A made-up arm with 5 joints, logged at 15 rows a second.
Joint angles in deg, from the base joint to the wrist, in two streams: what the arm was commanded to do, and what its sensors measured. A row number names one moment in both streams.
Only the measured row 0 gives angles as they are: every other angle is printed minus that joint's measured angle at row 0.
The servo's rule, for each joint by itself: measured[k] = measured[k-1] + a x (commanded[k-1-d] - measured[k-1]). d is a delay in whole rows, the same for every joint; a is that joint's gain. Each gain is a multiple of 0.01, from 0.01 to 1. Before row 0 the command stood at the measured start. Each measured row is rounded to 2 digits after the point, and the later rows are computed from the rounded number. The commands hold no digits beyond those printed.
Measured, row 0:
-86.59 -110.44 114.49 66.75 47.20
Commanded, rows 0 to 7:
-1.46 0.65 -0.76 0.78 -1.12
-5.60 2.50 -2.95 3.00 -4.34
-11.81 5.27 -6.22 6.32 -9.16
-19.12 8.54 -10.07 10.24 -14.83
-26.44 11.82 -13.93 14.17 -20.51
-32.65 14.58 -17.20 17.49 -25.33
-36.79 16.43 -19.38 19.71 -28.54
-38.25 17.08 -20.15 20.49 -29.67
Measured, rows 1 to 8:
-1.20 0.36 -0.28 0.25 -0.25
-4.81 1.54 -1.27 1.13 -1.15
-10.55 3.59 -3.10 2.79 -2.91
-17.58 6.31 -5.68 5.17 -5.53
-24.85 9.34 -8.73 8.05 -8.83
-31.25 12.22 -11.86 11.07 -12.46
-35.79 14.54 -14.64 13.83 -16.00
-37.81 15.94 -16.68 15.96 -19.01
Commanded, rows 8 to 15:
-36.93 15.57 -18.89 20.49 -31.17
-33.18 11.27 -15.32 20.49 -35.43
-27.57 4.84 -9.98 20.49 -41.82
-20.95 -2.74 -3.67 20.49 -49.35
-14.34 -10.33 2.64 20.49 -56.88
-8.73 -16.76 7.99 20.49 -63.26
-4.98 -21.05 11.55 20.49 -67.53
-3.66 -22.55 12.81 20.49 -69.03
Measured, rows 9 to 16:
-37.09 15.74 -17.50 17.41 -21.69
-33.88 13.28 -16.69 18.40 -24.71
-28.71 8.64 -14.21 19.07 -28.47
-22.35 2.38 -10.31 19.52 -33.06
-15.78 -4.61 -5.52 19.83 -38.30
-10.00 -11.29 -0.52 20.04 -43.79
-5.88 -16.66 3.95 20.18 -49.01
-4.06 -19.90 7.23 20.28 -53.41

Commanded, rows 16 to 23:
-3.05 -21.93 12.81 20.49 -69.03
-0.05 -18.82 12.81 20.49 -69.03
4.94 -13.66 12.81 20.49 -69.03
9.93 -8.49 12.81 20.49 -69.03
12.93 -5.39 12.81 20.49 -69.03
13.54 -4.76 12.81 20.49 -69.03
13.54 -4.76 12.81 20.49 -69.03
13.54 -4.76 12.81 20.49 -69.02
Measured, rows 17 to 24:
-3.23 -21.02 9.29 20.35 -56.85
-0.62 -19.81 10.59 20.39 -59.53
3.94 -16.43 11.41 20.42 -61.62
8.85 -12.06 11.93 20.44 -63.25
12.20 -8.39 12.26 20.46 -64.52
13.30 -6.39 12.46 20.47 -65.51
13.50 -5.49 12.59 20.48 -66.28
13.53 -5.09 12.67 20.48 -66.88

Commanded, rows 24 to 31:
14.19 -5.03 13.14 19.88 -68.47
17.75 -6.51 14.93 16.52 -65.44
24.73 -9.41 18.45 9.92 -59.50
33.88 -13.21 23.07 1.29 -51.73
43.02 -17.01 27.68 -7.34 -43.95
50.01 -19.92 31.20 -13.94 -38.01
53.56 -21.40 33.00 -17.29 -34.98
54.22 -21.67 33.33 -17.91 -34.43
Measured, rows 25 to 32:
14.07 -5.06 12.84 20.29 -67.23
17.09 -5.86 13.61 19.08 -66.84
23.35 -7.81 15.40 16.15 -65.23
31.98 -10.78 18.24 11.39 -62.26
41.03 -14.21 21.73 5.40 -58.23
48.39 -17.35 25.23 -0.79 -53.78
52.63 -19.58 28.10 -6.07 -49.64
53.93 -20.73 30.04 -9.86 -46.29

